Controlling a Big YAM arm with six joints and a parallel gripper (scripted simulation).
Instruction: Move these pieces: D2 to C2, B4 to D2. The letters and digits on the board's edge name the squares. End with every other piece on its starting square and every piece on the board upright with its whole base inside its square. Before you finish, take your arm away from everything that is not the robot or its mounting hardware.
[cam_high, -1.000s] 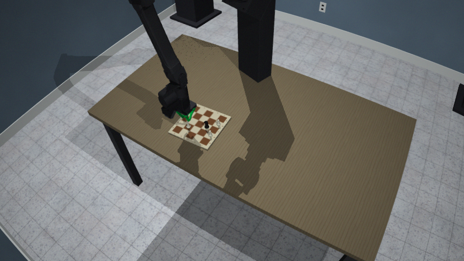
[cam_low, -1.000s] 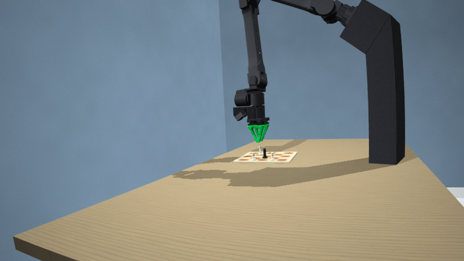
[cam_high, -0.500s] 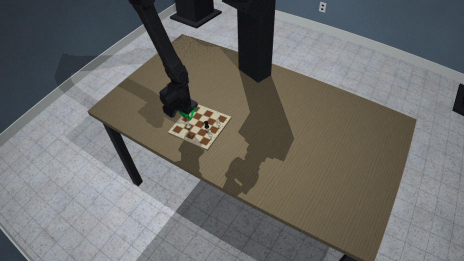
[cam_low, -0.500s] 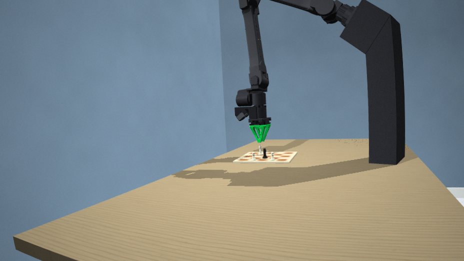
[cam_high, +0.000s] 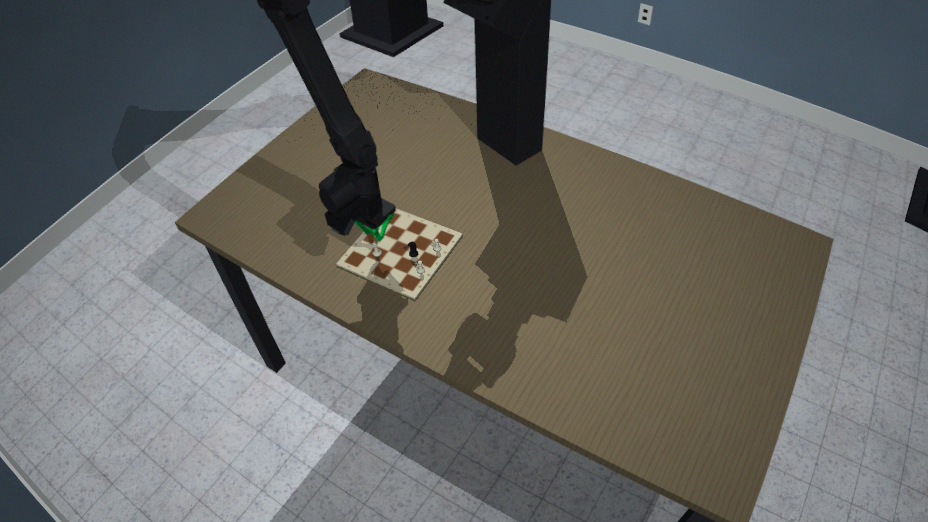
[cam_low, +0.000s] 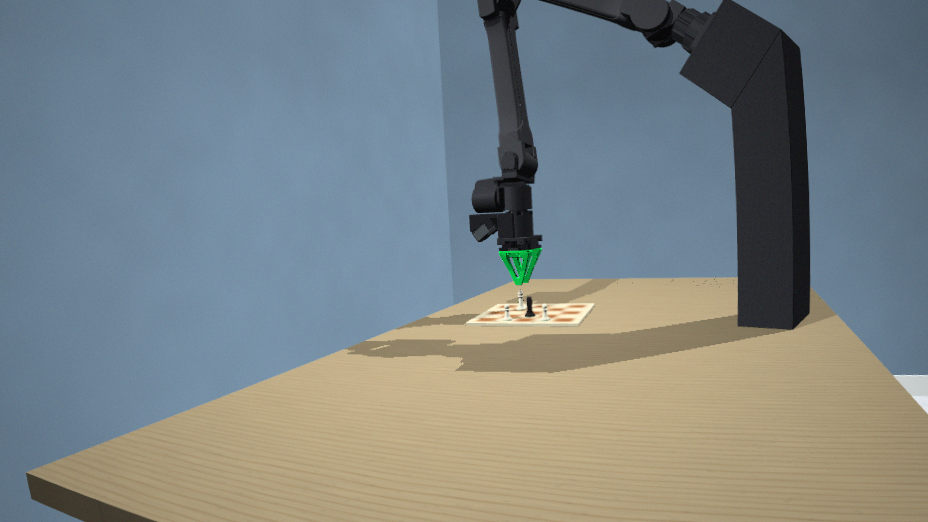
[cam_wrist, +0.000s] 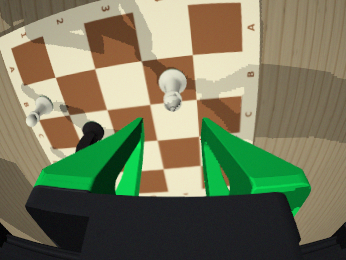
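My gripper is now 40 mm above the white pawn. The rest, counted from my hand: black piece: 70 mm to the left, 50 mm below, 50 mm behind; then chessboard: 70 mm below, 40 mm behind, 30 mm to the left.
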